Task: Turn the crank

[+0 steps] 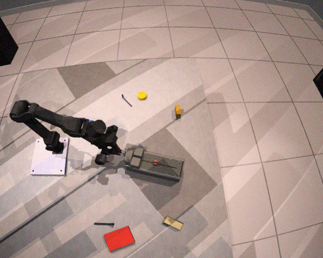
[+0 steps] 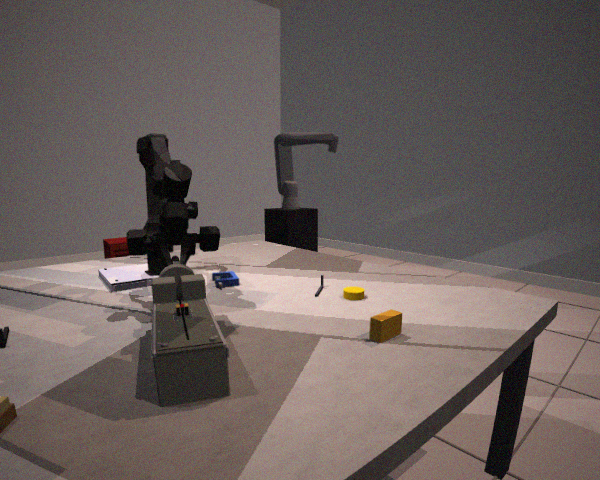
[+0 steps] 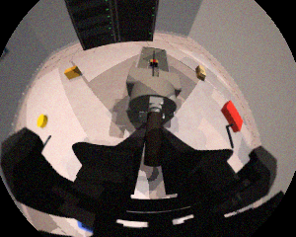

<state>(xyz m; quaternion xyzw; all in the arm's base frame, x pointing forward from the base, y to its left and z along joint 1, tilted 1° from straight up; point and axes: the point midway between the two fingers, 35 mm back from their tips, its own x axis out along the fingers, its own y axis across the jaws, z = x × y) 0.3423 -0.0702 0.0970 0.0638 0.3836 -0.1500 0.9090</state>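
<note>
The dark crank handle is 2 cm behind my gripper tip, 2 cm above it and 1 cm to the left of it. From my gripper tip the other things lie so: blue block: 22 cm to the left, 20 cm behind, 9 cm below; bent black rod: 37 cm to the left, 9 cm below, 1 cm ahead; red pointer: 16 cm ahead, 5 cm to the right, 1 cm below.
</note>
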